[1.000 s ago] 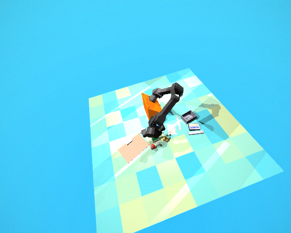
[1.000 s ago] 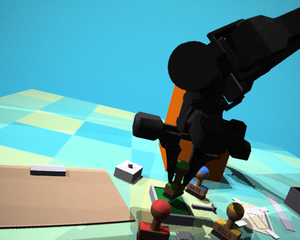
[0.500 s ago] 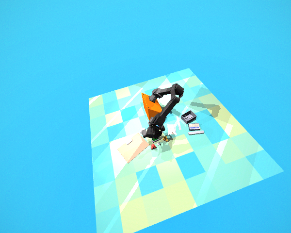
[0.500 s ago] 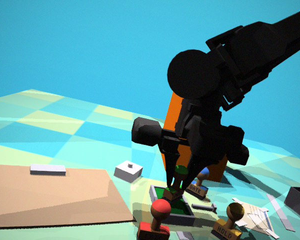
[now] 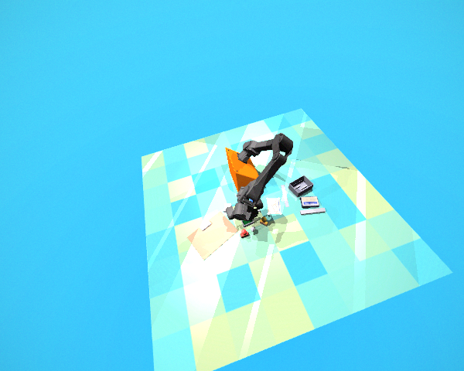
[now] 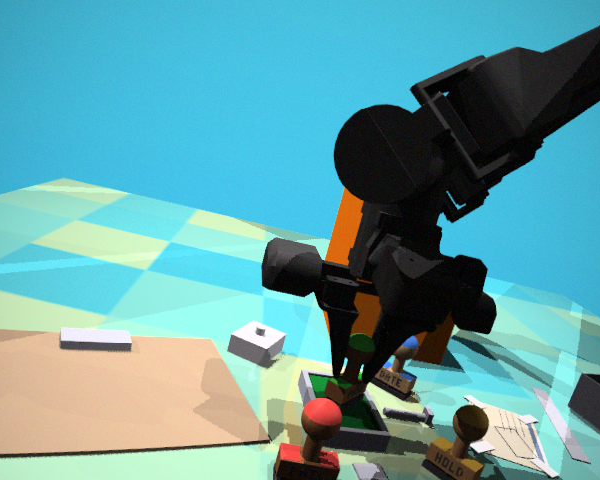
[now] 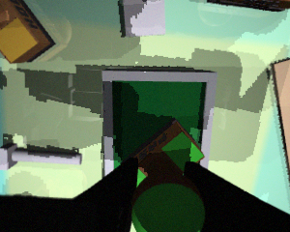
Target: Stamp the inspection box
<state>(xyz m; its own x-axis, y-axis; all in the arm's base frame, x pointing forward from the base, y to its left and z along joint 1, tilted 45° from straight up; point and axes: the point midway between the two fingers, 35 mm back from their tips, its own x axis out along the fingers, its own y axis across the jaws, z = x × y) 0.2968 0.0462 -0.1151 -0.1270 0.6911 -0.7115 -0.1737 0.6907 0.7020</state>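
The green-knobbed stamp is right at my gripper tip. From my gripper tip the other things lie so: bolt (3 cm behind, 7 cm to the left, 3 cm below); then blue date stamp (8 cm behind, 5 cm to the left, 2 cm below); then green ink pad (3 cm below).
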